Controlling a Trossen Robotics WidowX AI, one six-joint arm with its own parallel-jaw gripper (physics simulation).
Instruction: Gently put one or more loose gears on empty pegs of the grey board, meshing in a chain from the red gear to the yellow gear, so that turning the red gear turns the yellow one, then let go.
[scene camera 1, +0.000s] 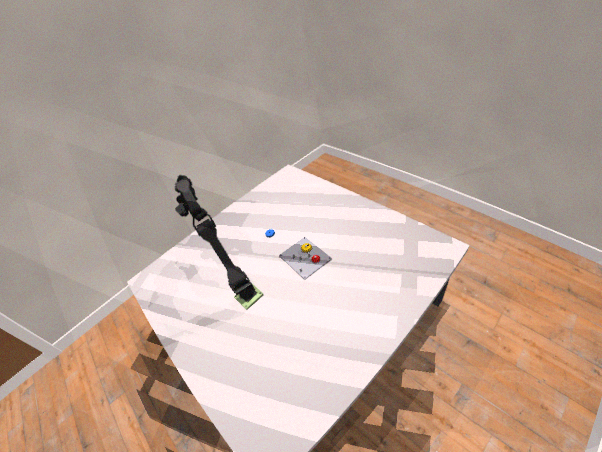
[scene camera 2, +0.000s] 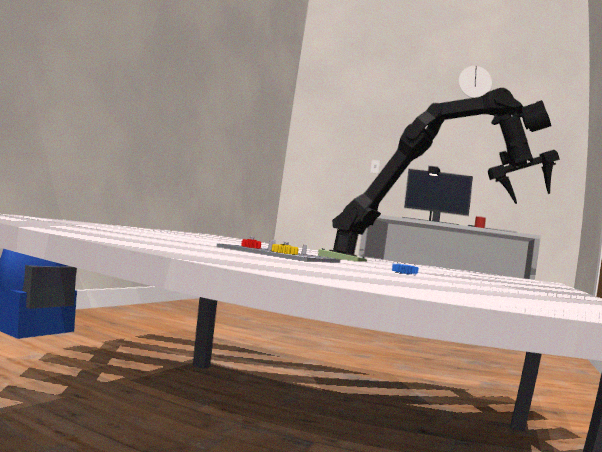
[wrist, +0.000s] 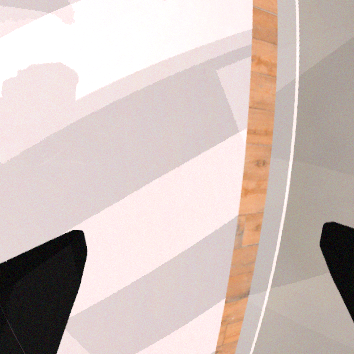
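Note:
The grey board lies flat on the table. A red gear and a yellow gear sit on it, a little apart, with several bare pegs beside them. A loose blue gear lies flat on the table, off the board on the yellow gear's side. My gripper is open and empty, high above the table's level and well away from the board and the blue gear. In the wrist view both fingertips are wide apart, and no gear shows there.
The arm rises from a green base plate on the white table. The wrist view shows the table's edge. Behind the table in scene camera 2 stands a grey desk with a monitor and a red cup.

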